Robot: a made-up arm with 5 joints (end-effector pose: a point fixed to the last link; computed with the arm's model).
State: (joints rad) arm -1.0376 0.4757 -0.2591 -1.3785 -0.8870
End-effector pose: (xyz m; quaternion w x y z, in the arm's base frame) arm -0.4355 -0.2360 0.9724 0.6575 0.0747 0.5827 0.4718
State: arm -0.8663 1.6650 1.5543 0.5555 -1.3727
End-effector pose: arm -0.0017 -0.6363 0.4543 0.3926 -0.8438 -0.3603 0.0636
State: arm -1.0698 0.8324 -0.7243 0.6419 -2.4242
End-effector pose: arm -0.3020 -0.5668 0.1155 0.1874 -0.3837 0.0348 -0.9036
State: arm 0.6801 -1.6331 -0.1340 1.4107 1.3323
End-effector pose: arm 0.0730 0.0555 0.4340 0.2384 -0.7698 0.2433 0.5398
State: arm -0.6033 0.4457 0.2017 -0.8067 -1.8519
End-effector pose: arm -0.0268 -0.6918 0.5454 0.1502 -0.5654 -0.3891 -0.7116
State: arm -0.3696 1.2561 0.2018 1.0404 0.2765
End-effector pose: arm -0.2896 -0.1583 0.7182 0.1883 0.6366 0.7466 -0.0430
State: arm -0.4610 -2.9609 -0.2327 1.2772 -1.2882
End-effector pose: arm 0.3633 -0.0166 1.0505 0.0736 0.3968 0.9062 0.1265
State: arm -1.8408 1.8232 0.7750 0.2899 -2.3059
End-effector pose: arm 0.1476 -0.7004 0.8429 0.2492 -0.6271 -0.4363 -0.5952
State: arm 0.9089 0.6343 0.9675 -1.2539 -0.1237
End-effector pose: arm -0.2714 -0.3135 0.5161 0.1114 -0.6409 -0.6765 -0.3452
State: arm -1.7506 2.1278 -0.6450 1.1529 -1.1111
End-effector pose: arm -0.3231 -0.5466 0.8197 0.4727 0.2277 0.4139 0.7439
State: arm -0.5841 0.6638 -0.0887 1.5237 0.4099
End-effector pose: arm -0.3844 0.0453 0.6612 0.1312 0.8968 0.4220 -0.0222
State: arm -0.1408 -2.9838 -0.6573 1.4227 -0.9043
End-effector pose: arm 0.3583 -0.0923 0.8458 0.0261 -0.2835 -0.9278 -0.2412
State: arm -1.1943 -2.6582 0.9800 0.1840 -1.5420
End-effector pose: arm 0.3902 0.4503 1.0030 0.3049 0.3991 0.8060 -0.3132
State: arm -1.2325 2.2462 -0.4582 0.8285 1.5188
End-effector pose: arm 0.0055 -0.3063 0.4835 0.9018 -0.3167 0.1950 -0.2201
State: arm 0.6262 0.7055 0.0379 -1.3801 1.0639
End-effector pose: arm -0.2774 -0.2048 0.4899 0.5616 -0.2283 0.7514 0.2605
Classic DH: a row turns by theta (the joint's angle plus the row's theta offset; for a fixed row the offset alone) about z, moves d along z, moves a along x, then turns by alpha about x. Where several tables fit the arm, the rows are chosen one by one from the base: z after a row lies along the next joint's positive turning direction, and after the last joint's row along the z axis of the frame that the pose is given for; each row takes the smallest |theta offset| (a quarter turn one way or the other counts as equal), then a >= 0, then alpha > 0; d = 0 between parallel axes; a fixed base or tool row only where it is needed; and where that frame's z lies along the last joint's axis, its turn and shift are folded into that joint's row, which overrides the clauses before.
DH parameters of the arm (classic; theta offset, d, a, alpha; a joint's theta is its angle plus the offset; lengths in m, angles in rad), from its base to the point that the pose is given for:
base (fixed): 0 0.645 -0.179 -1.5708
joint 1: 0 0.056 0.002 1.5708
joint 2: 1.4378 -0.0843 0.0043 1.6925
joint 3: 0.4374 -0.0355 -0.003 1.006
joint 4: 0.7354 -0.1051 -0.43 2.2409
joint 5: 1.3298 -0.4794 -0.0799 -2.6673
tool (fixed): 0.3728 -0.6822 0 0

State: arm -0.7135 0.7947 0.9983 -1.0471 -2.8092
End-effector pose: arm 0.4059 -0.2287 0.0931 0.8099 -0.3577 -0.1870 -0.4255
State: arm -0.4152 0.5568 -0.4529 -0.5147 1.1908
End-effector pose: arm -0.2948 -0.1784 0.4073 0.8394 -0.1012 0.4784 -0.2372
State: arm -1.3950 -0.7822 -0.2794 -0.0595 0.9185
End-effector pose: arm -0.1030 0.2848 0.4766 0.5710 0.8111 0.1258 0.0160
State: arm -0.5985 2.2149 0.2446 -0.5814 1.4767
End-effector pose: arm 0.1616 -0.1911 0.4849 0.6210 -0.6797 0.2785 0.2735
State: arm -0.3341 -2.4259 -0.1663 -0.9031 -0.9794
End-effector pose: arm -0.4459 0.5076 0.8341 0.3269 0.7811 -0.5312 -0.0280
